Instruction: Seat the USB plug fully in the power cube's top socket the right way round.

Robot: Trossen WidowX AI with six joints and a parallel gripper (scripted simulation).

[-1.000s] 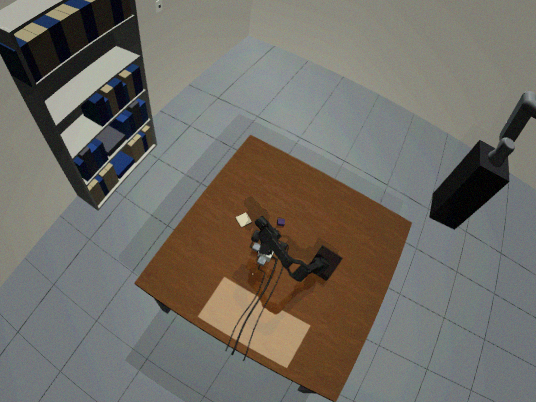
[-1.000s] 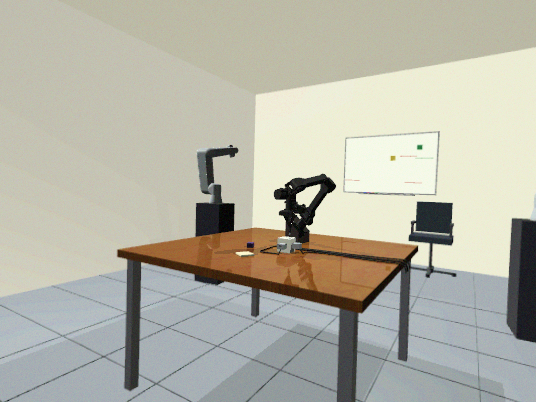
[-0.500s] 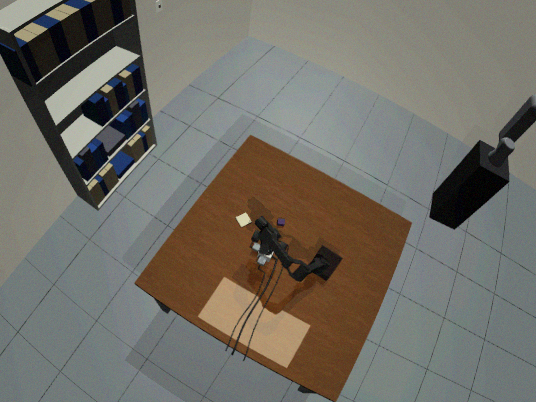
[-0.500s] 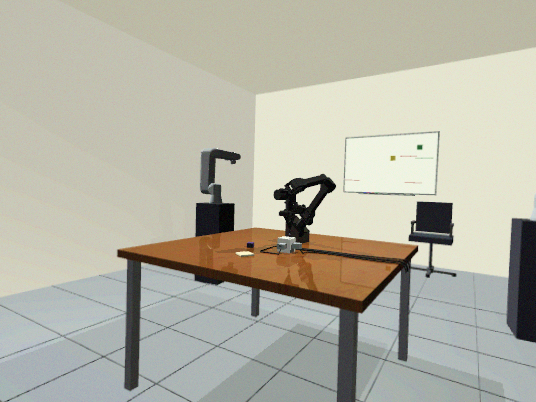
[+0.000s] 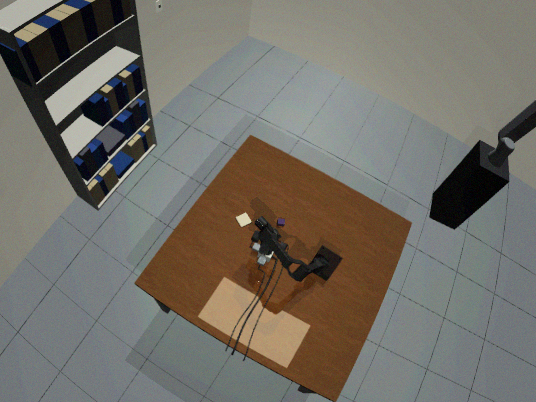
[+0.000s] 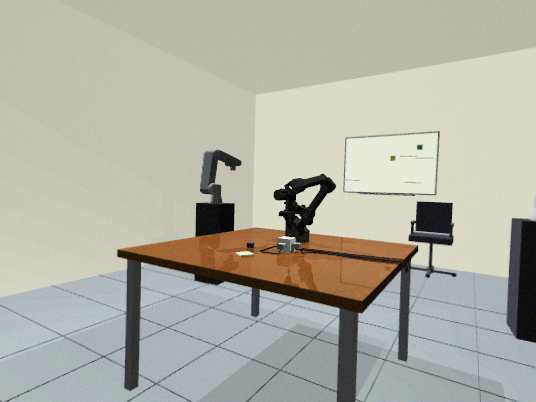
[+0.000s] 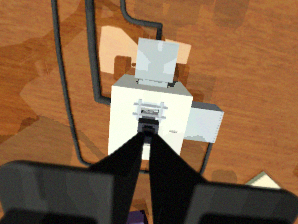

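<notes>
Right now my gripper tip is 20 mm above the USB plug. Round my gripper tip: purple block 250 mm to the right, 120 mm below; note pad 210 mm ahead, 160 mm to the right, 120 mm below.
</notes>
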